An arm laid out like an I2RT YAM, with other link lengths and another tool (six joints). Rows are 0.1 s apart.
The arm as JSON. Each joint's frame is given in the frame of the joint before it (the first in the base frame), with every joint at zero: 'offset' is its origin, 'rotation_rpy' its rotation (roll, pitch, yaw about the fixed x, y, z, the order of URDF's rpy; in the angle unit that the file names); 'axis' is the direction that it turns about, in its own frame. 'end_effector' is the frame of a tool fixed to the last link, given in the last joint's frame.
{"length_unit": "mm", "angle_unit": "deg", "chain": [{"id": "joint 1", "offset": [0.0, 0.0, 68.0], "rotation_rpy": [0.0, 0.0, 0.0], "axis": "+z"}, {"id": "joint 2", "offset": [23.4, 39.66, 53.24], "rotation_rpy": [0.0, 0.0, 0.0], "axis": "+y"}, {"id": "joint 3", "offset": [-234.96, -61.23, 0.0], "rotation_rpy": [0.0, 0.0, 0.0], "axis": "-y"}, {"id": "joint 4", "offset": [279.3, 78.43, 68.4], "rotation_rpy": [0.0, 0.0, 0.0], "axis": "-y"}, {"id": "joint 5", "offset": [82.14, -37.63, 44.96], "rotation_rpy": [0.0, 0.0, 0.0], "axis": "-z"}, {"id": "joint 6", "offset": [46.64, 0.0, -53.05], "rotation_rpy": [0.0, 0.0, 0.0], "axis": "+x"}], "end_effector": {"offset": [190.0, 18.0, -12.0], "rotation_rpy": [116.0, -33.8, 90.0]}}
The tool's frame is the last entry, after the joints.
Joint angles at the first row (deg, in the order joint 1, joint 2, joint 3, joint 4, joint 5, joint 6):
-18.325, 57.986, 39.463, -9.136, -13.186, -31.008
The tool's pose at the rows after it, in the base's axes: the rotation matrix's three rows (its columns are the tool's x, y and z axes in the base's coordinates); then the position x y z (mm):
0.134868, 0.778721, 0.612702; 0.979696, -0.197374, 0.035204; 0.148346, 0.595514, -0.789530; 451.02, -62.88, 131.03
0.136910, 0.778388, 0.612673; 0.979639, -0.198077, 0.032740; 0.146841, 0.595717, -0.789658; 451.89, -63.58, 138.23
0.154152, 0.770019, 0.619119; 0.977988, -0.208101, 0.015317; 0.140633, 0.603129, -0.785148; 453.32, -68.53, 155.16
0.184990, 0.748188, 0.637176; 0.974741, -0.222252, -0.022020; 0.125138, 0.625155, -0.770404; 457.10, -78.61, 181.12
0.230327, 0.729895, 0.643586; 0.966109, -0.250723, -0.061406; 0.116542, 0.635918, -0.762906; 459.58, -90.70, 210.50
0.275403, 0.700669, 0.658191; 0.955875, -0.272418, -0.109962; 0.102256, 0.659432, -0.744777; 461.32, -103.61, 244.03
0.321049, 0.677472, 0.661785; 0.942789, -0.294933, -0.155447; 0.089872, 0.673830, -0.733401; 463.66, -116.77, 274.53
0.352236, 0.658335, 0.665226; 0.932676, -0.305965, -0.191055; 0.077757, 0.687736, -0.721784; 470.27, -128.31, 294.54
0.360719, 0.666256, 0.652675; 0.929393, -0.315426, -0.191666; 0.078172, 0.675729, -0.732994; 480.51, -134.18, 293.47
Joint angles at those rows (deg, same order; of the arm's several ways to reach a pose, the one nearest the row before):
-18.361, 57.860, 39.792, -9.371, -13.233, -31.024
-18.318, 57.984, 41.299, -10.734, -13.051, -31.025
-18.324, 57.918, 44.175, -13.072, -11.978, -30.772
-18.347, 58.155, 48.072, -15.051, -9.918, -30.501
-18.369, 59.346, 53.912, -18.785, -7.264, -29.725
-18.369, 60.413, 59.675, -21.685, -4.364, -29.251
-18.369, 62.714, 66.308, -24.934, -1.475, -28.840
-18.414, 65.520, 71.215, -26.016, 0.582, -28.828
-18.569, 68.984, 74.291, -26.569, 0.834, -28.664

